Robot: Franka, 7 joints.
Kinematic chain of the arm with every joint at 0, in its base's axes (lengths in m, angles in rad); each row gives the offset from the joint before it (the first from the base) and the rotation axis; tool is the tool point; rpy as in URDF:
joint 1: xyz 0 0 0.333 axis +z
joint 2: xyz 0 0 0 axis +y
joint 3: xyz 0 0 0.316 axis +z
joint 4: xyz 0.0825 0 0 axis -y
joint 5: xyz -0.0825 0 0.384 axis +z
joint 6: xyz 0 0 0 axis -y
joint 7: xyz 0.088 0 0 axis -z
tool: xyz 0 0 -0.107 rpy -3.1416 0 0
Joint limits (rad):
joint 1: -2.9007..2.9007
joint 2: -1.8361..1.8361
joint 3: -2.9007..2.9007
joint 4: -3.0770..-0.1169
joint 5: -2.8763..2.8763
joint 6: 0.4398..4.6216
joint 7: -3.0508..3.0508
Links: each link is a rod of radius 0.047 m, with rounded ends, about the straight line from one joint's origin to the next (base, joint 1, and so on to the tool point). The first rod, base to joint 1, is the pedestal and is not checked.
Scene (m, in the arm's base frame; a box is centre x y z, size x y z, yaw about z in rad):
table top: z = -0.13
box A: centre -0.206 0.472 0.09 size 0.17 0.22 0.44 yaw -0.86
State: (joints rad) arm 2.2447 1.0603 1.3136 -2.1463 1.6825 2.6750 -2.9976
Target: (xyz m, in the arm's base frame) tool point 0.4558 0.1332 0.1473
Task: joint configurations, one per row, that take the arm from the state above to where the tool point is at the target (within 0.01 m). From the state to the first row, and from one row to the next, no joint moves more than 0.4 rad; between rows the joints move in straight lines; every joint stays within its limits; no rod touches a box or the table.
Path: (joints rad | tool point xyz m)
1: 2.1113 0.8838 1.2004 -1.7966 1.9675 2.6319 -3.0109 | -0.6635 0.0238 0.3187
2: 1.9778 0.7073 1.0871 -1.4468 2.2525 2.5887 -3.0242 | -0.6768 0.2653 0.4886
3: 1.8444 0.5309 0.9739 -1.0971 2.5375 2.5456 -3.0375 | -0.5588 0.4325 0.7167
4: 1.7110 0.3544 0.8607 -0.7474 2.8226 2.5024 -3.0508 | -0.3545 0.4504 0.9502
5: 1.6693 0.3756 0.7098 -0.9608 2.4677 2.5239 -3.0508 | -0.3559 0.5495 0.8308
6: 1.6277 0.3969 0.5589 -1.1743 2.1128 2.5454 -3.0508 | -0.3108 0.6339 0.6975
7: 1.5861 0.4182 0.4081 -1.3878 1.7579 2.5669 -3.0508 | -0.2270 0.6882 0.5610
8: 1.5444 0.4394 0.2572 -1.6013 1.4030 2.5883 -3.0508 | -0.1179 0.7022 0.4307
9: 1.5028 0.4607 0.1063 -1.8147 1.0482 2.6098 -3.0508 | -0.0005 0.6719 0.3137
10: 1.4612 0.4819 -0.0446 -2.0282 0.6933 2.6313 -3.0508 | 0.1083 0.5992 0.2152
11: 1.2655 0.5074 -0.1525 -2.1124 1.0280 2.8114 -3.0331 | 0.2924 0.4988 0.1837
12: 1.0698 0.5329 -0.2605 -2.1965 1.3627 2.9914 -3.0153 | 0.4182 0.3306 0.1598
13: 0.8742 0.5584 -0.3685 -2.2806 1.6975 3.1714 -2.9976 | 0.4558 0.1332 0.1473

